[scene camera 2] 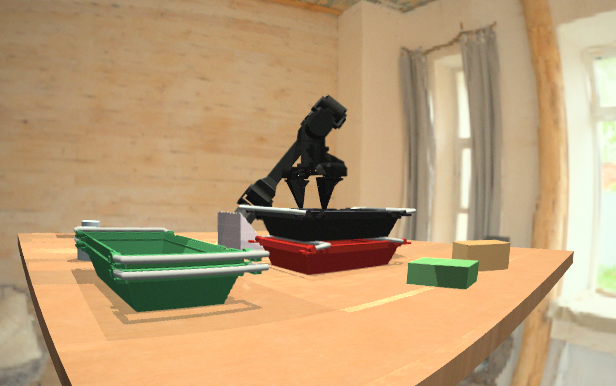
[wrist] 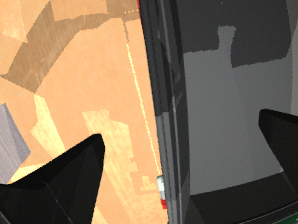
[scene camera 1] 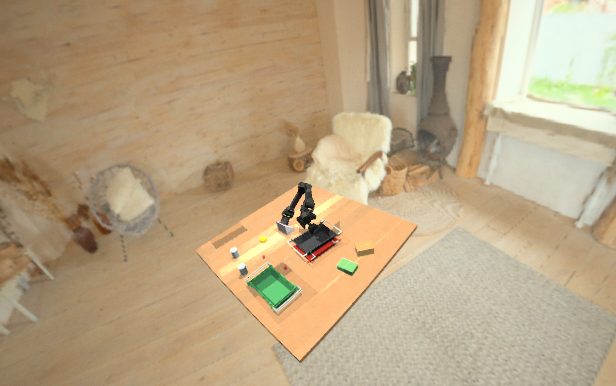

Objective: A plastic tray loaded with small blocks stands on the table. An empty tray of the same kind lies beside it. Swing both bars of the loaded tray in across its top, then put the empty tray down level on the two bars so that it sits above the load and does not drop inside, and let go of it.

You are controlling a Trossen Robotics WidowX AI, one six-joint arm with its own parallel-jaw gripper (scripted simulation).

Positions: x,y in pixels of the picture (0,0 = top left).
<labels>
black tray: scene camera 2 299,224; wrist; scene camera 1
same spot on black tray: (wrist: pixel 210 74) = (scene camera 1: pixel 313 238)
</labels>
